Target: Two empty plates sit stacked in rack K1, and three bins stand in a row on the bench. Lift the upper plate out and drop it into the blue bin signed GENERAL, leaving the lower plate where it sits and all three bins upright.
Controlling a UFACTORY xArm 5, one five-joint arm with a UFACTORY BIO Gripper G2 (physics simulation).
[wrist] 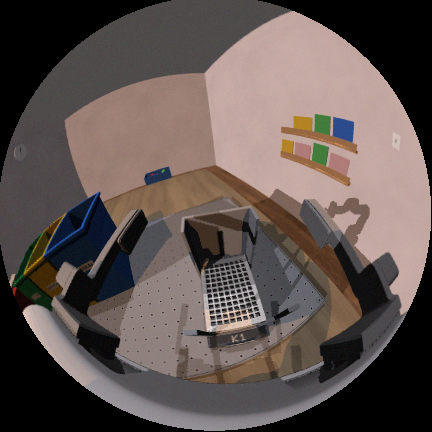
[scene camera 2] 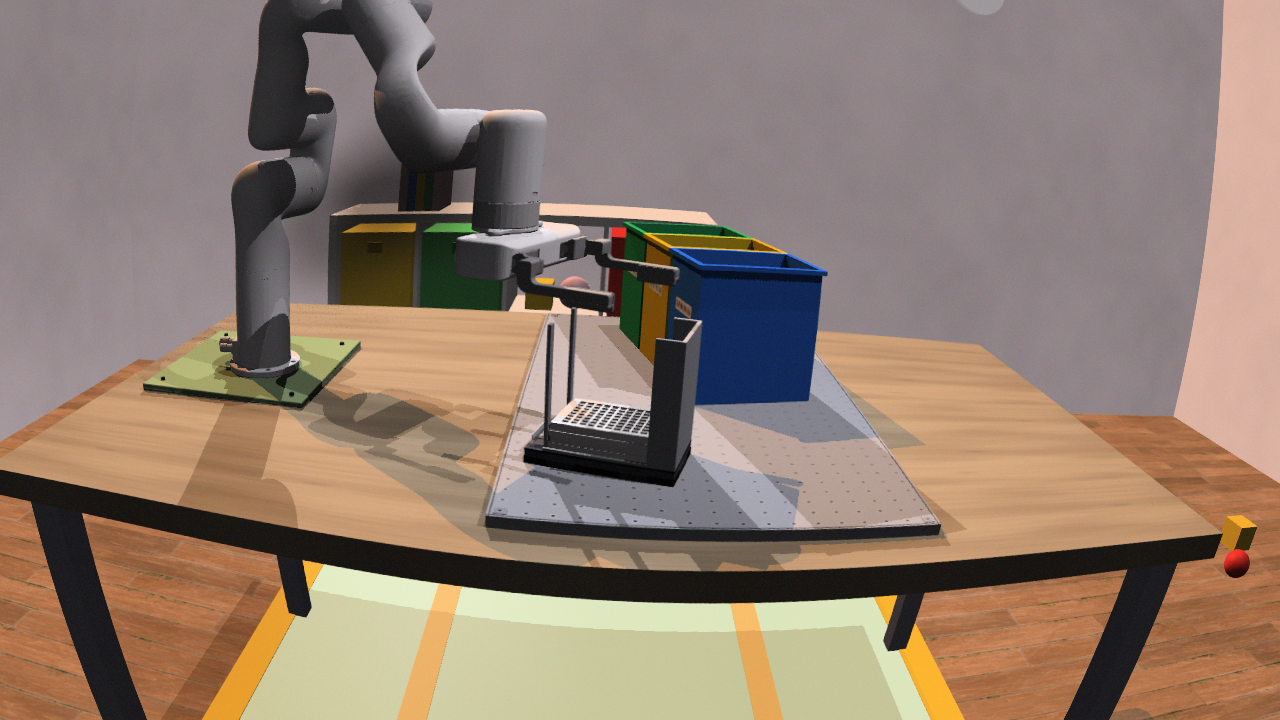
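Pixels of known places: hand, its tool point: (wrist: 220, 228) (scene camera 2: 626, 286); arm's base, origin of its link: (scene camera 2: 264, 365).
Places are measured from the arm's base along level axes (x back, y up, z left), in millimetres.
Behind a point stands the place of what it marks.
My gripper (scene camera 2: 637, 287) {x -534, y 186, z -250 mm} (wrist: 225, 225) {x -534, y 186, z -250 mm} is wide open and empty, raised above rack K1 (scene camera 2: 673, 394) {x -582, y 99, z -317 mm} (wrist: 215, 340) {x -472, y 20, z -201 mm}. Its fingers are well above the plates and touch neither. The white upper plate (scene camera 2: 608, 416) {x -525, y 47, z -244 mm} (wrist: 232, 295) {x -526, y 47, z -256 mm}, with a grid of square wells, sits level in the rack. The lower plate (scene camera 2: 595, 445) {x -512, y 33, z -291 mm} shows beneath it as a pale edge in the scene view; the wrist view hides it. The blue bin (scene camera 2: 756, 340) {x -712, y 87, z -51 mm} (wrist: 112, 265) {x -634, y 85, z -67 mm} stands upright behind the rack, its sign seen at a slant. The yellow bin (scene camera 2: 656, 313) {x -596, y 78, z 105 mm} (wrist: 42, 275) {x -594, y 149, z 116 mm} and green bin (scene camera 2: 633, 286) {x -568, y 89, z 235 mm} stand upright beyond it.
The rack has a tall wall on its far side from the arm and two thin posts (scene camera 2: 549, 385) {x -463, y 88, z -278 mm} on the arm's side. Rack and bins stand on a perforated grey board (scene camera 2: 572, 510) {x -491, y 3, z -384 mm} (wrist: 150, 300) {x -586, y 3, z -105 mm} on the wooden bench (scene camera 2: 1029, 465) {x -1086, y -10, z -242 mm}. A shelf unit (scene camera 2: 626, 214) stands behind.
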